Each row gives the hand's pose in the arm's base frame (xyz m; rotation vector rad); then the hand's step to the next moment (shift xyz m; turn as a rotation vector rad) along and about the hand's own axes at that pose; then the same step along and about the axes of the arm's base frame.
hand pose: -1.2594 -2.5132 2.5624 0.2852 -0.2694 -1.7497
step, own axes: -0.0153 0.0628 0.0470 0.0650 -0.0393 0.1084
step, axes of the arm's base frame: 0.0450 0.0040 0.0659 -0.0850 -0.0536 0.0862
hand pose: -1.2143 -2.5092 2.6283 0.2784 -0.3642 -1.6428
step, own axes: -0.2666 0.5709 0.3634 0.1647 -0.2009 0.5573
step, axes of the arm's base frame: 0.4084 0.2438 0.5503 -0.4183 -0.1072 0.4377
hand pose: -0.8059 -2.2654 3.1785 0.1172 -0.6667 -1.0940
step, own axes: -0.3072 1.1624 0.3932 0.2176 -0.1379 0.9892
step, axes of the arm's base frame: 0.6038 0.9021 0.6494 -0.5927 -0.0232 0.8325
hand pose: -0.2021 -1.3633 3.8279 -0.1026 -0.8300 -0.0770
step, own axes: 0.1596 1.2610 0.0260 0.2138 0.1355 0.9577
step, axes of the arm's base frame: 0.2250 1.2499 0.0587 -0.5426 0.2444 0.7919
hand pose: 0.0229 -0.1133 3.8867 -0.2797 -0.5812 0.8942
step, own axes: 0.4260 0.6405 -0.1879 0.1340 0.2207 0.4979
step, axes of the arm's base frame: -0.0996 0.7278 -0.2956 -0.3687 0.2360 0.3506
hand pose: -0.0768 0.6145 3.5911 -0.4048 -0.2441 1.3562
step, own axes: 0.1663 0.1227 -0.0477 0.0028 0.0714 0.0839
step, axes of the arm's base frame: -0.0570 0.1753 -0.1049 -0.0967 0.0259 0.0460
